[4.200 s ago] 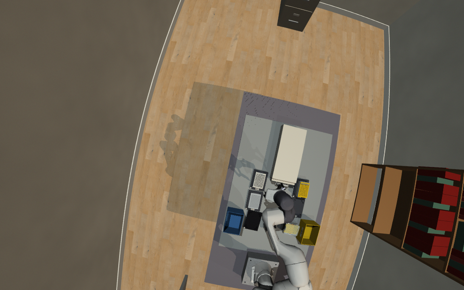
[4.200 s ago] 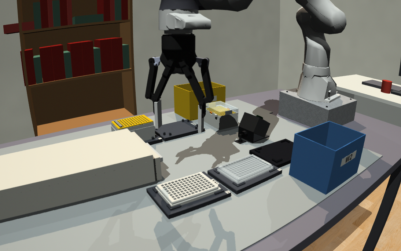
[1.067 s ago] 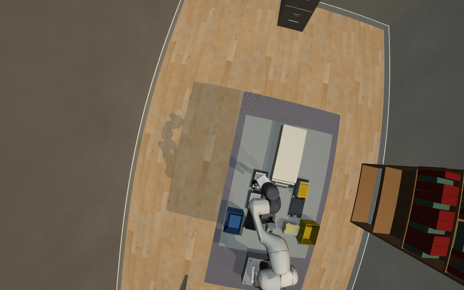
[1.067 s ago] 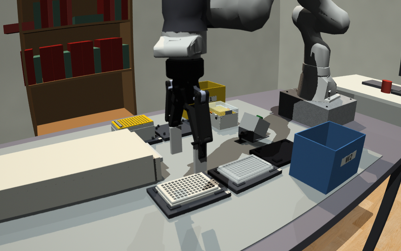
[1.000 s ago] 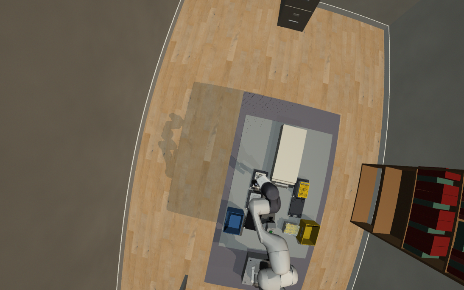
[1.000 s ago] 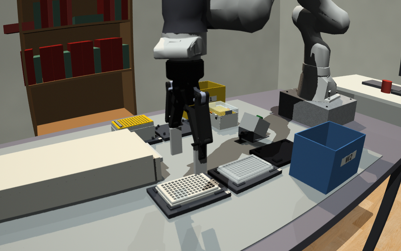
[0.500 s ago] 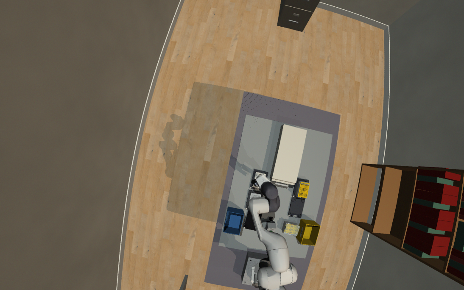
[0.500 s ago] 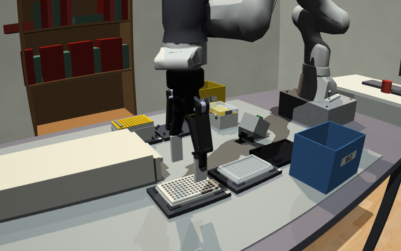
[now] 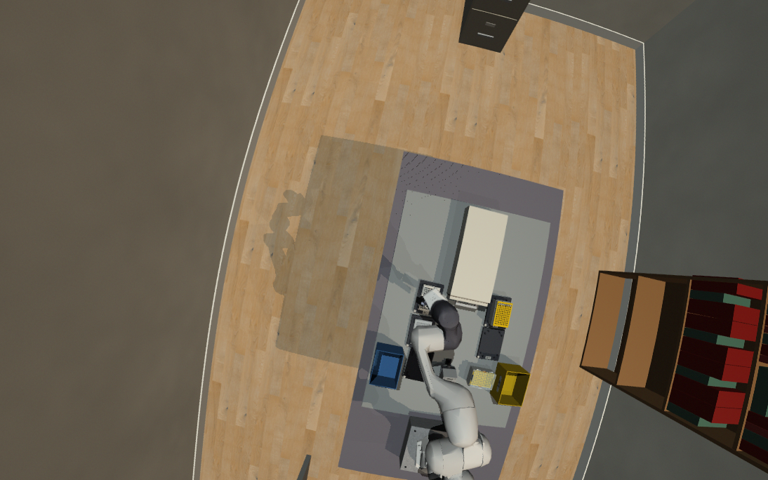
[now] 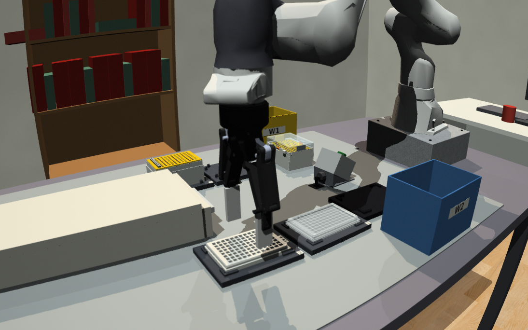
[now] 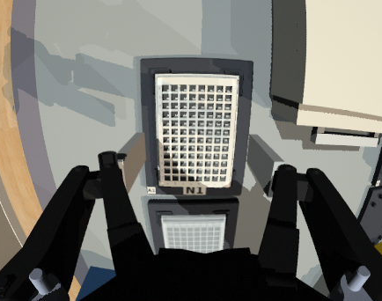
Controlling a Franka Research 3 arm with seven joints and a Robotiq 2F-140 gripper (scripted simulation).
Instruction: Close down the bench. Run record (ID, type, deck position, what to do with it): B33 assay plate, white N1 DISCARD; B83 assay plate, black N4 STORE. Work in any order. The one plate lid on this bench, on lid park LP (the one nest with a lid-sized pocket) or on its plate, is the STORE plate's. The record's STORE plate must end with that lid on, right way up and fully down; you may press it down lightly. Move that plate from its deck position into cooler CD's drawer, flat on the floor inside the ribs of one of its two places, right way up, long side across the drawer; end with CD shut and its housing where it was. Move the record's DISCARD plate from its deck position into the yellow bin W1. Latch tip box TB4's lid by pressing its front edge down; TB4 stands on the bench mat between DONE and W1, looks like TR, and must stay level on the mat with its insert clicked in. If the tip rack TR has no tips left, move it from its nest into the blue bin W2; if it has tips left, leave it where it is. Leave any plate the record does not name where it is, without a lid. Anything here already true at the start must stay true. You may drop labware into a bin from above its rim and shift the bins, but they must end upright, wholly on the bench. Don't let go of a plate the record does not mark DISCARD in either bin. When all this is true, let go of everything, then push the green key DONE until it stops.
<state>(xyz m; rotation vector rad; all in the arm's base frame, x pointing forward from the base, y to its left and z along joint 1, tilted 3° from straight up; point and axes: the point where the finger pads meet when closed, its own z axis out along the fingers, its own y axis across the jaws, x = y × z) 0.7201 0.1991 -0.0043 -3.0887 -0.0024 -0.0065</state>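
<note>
My hand is 6 cm above the white plate. Round my hand: clear plate: 17 cm behind, 6 cm below; then nest N1: 7 cm below; then clear plate lid: 18 cm to the right, 12 cm ahead, 5 cm below.
</note>
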